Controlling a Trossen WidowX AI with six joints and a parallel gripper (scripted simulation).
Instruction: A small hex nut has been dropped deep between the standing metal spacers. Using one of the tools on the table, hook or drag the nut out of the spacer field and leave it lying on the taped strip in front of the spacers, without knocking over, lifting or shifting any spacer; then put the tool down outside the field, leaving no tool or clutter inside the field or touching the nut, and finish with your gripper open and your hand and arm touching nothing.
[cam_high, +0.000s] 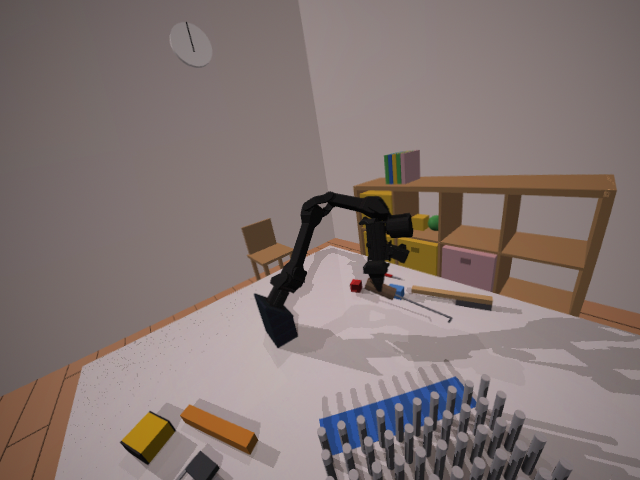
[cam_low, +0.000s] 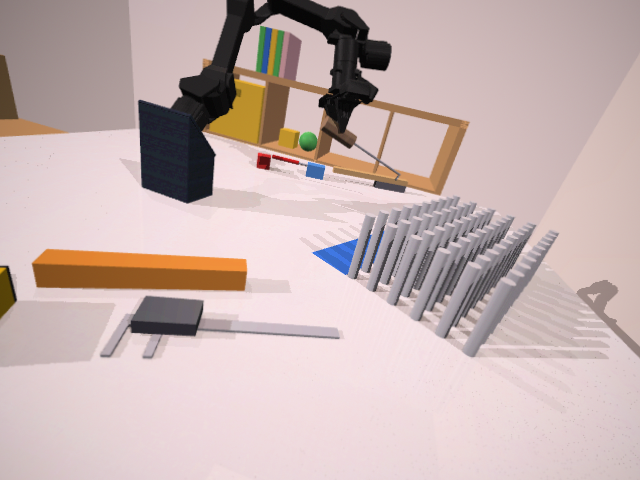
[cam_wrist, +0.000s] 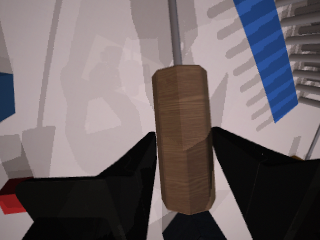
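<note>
The blue taped strip is 200 mm ahead of my gripper tip, 170 mm to the right of it and 170 mm below it. Also, from my gripper tip: red cube (250 mm behind, 150 mm below, 110 mm to the left); then thin metal rod (80 mm ahead, 50 mm to the left, 40 mm below); then blue cube (180 mm to the left, 150 mm below, 100 mm behind).
</note>
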